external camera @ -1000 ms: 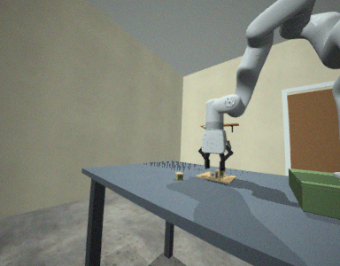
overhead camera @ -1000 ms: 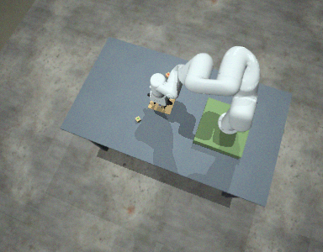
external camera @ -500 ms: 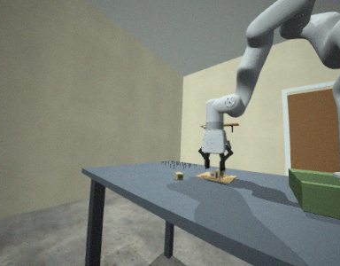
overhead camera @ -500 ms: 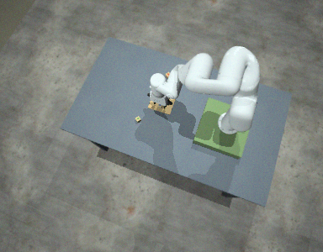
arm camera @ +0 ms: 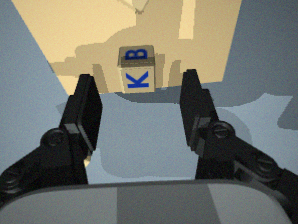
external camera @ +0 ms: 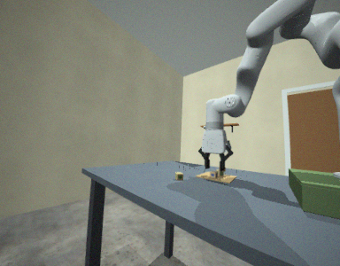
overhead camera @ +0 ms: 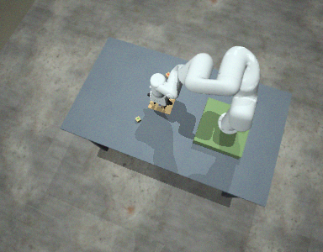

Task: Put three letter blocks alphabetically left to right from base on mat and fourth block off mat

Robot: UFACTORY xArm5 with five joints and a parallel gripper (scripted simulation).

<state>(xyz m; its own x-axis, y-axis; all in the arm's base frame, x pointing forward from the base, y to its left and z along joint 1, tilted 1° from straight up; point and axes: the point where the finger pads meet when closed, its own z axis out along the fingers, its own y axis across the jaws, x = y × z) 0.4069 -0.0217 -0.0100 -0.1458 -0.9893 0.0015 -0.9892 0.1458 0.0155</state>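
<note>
Now: the mat 50 mm below my hand and 40 mm to the right of it. Round my hand: block: 120 mm to the left, 100 mm ahead, 40 mm below.
</note>
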